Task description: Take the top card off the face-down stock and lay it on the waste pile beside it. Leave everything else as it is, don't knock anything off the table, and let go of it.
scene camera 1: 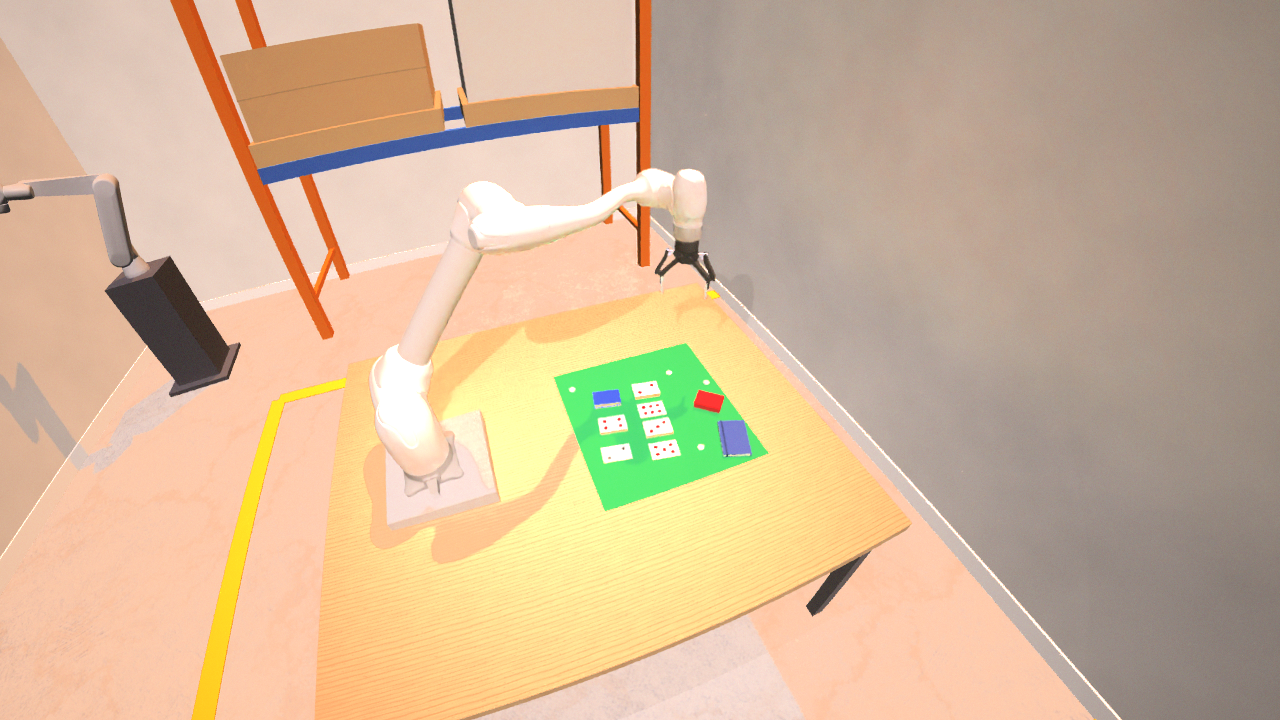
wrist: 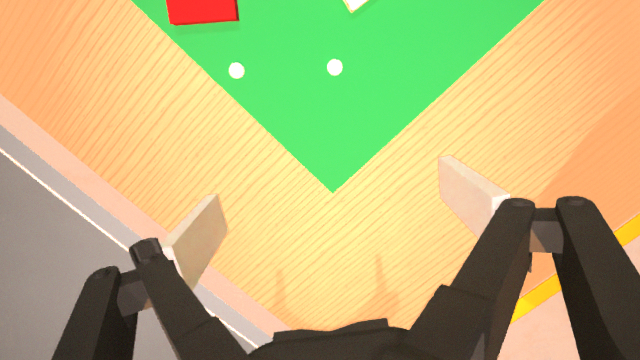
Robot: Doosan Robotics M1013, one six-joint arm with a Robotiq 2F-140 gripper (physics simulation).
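Seen in the pictures: gripper, between the fingertips: (scene camera 1: 683,294) (wrist: 328,195); arm's base, origin of its link: (scene camera 1: 430,463).
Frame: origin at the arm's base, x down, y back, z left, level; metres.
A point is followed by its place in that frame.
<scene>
The face-down stock (scene camera 1: 606,398) {x 0.032, y -0.604, z 0.055 m} is a small blue-backed pile on the green mat (scene camera 1: 617,488) {x 0.050, y -0.492, z -0.282 m} (wrist: 332,150) {x 0.050, y -0.962, z 0.168 m}. Beside it on the mat lies a face-up white pile with red dots (scene camera 1: 646,389) {x 0.036, y -0.747, z 0.036 m}; another face-up pile (scene camera 1: 612,424) {x 0.039, y -0.576, z -0.057 m} lies on another side of the stock. I cannot tell for certain which is the waste pile. A corner of a white card (wrist: 355,4) {x 0.035, y -0.789, z 0.058 m} shows at the top of the wrist view. The stock does not show in the wrist view. My gripper (scene camera 1: 684,291) {x -0.245, y -0.938, z 0.134 m} (wrist: 328,195) {x -0.245, y -0.938, z 0.134 m} is open and empty, high above the table's far right end, beyond the mat's corner.
More face-up cards (scene camera 1: 657,427) {x 0.040, y -0.701, z -0.133 m} lie on the mat. A red box (scene camera 1: 708,401) {x 0.030, y -0.906, z -0.116 m} (wrist: 202,10) {x 0.030, y -0.927, z -0.093 m}, a dark blue book (scene camera 1: 735,438) {x 0.038, y -0.899, z -0.288 m} and small white discs (scene camera 1: 668,372) (wrist: 236,70) are on it too. A grey wall (scene camera 1: 984,268) runs beside the wooden table (scene camera 1: 537,608) {x 0.053, y -0.166, z -0.522 m}.
</scene>
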